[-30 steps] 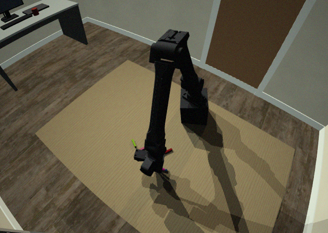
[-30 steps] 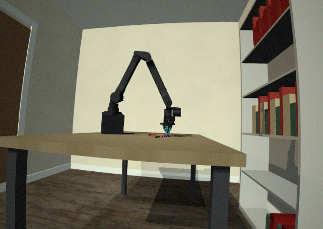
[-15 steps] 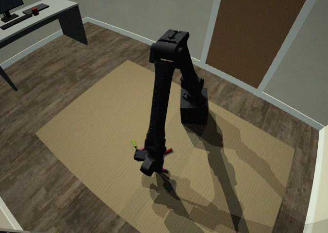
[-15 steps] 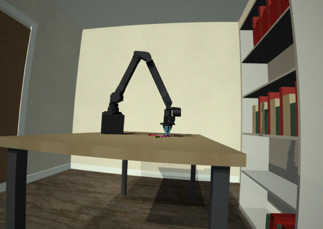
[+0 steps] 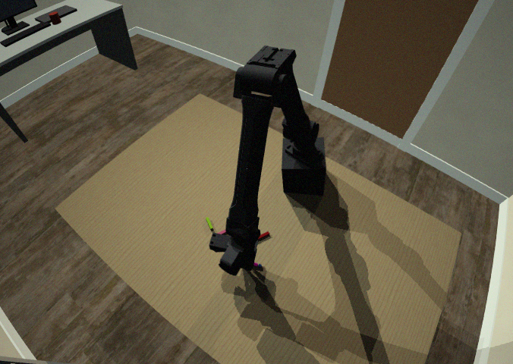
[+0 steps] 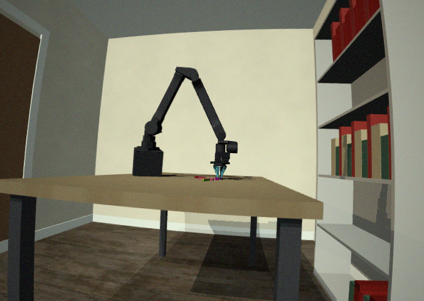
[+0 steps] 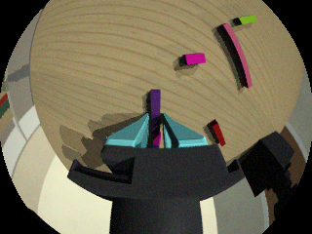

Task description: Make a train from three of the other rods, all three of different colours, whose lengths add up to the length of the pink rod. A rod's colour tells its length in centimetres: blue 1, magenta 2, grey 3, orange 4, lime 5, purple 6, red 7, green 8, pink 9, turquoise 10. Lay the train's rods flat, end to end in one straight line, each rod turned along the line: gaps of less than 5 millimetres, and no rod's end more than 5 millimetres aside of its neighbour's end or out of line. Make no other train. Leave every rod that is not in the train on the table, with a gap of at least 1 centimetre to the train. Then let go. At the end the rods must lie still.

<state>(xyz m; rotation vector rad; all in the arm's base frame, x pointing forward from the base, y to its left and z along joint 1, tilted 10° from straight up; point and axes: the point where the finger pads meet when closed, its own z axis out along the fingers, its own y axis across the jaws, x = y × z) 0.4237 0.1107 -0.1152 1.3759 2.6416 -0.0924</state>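
The purple rod lies 10 mm to the right of my hand. From my hand the other things lie so: blue rod: 30 mm behind, 40 mm to the left; then red rod: 110 mm behind, 30 mm to the right; then pink rod: 30 mm behind, 130 mm to the right.
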